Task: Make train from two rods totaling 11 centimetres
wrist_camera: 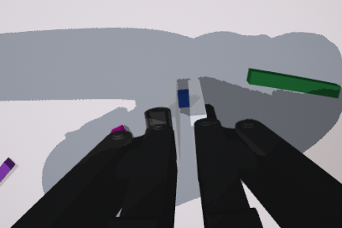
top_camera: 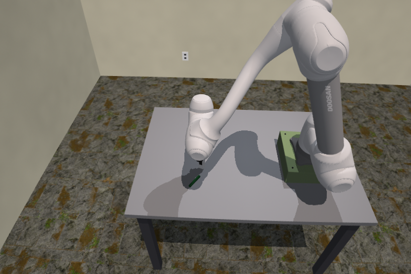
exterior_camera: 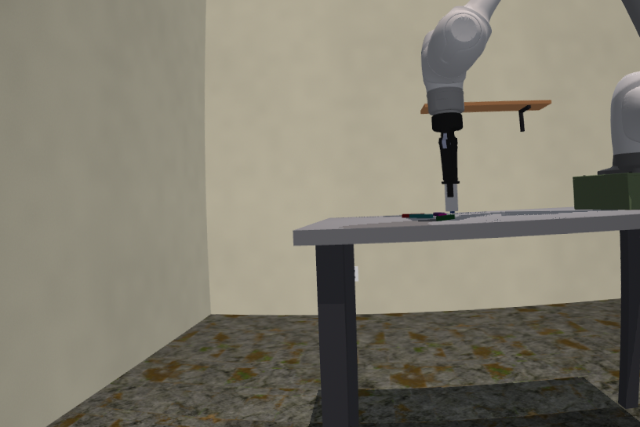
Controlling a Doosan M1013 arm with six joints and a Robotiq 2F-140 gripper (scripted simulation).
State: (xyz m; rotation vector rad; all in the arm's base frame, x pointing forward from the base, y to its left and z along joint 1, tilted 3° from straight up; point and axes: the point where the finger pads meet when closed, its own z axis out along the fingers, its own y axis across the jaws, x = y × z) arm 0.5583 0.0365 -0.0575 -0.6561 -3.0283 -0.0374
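Right now the blue rod is 3 cm below my hand. Also, from my hand: turquoise rod (11 cm to the right, 6 cm ahead, 4 cm below); magenta rod (6 cm to the right, 4 cm below, 1 cm ahead); green rod (8 cm to the left, 4 cm below, 4 cm ahead).
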